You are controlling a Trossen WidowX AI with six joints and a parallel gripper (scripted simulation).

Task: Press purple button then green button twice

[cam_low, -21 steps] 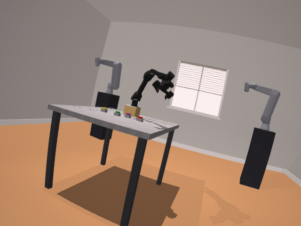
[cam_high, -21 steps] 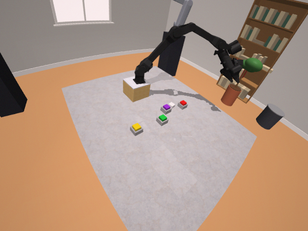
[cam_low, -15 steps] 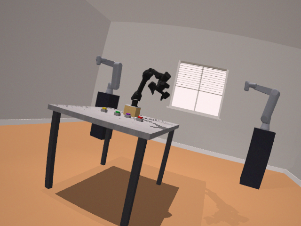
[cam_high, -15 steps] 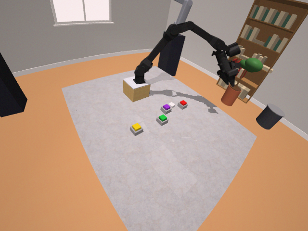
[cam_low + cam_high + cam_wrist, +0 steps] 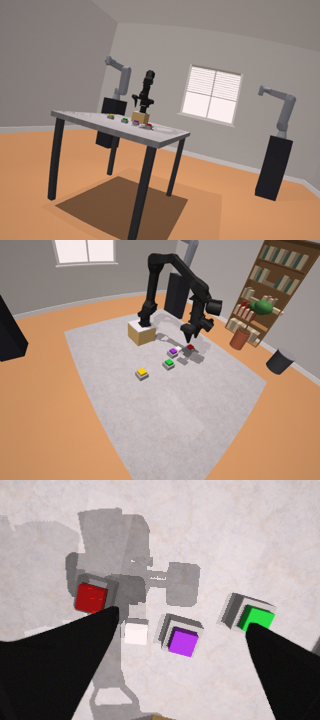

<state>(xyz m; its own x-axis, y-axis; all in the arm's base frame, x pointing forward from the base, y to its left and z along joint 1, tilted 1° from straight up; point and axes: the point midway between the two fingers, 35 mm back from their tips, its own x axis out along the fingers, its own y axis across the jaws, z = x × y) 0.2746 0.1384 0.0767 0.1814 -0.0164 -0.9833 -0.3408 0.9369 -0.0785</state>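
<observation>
Now: gripper tip 60 mm past the purple button, 50 mm to the left of it and 110 mm above it. From my gripper tip the other things lie so: red button: 60 mm behind, 90 mm to the left, 110 mm below; small white block: 90 mm behind, 10 mm to the left, 140 mm below; green button: 10 mm ahead, 120 mm to the right, 110 mm below.
</observation>
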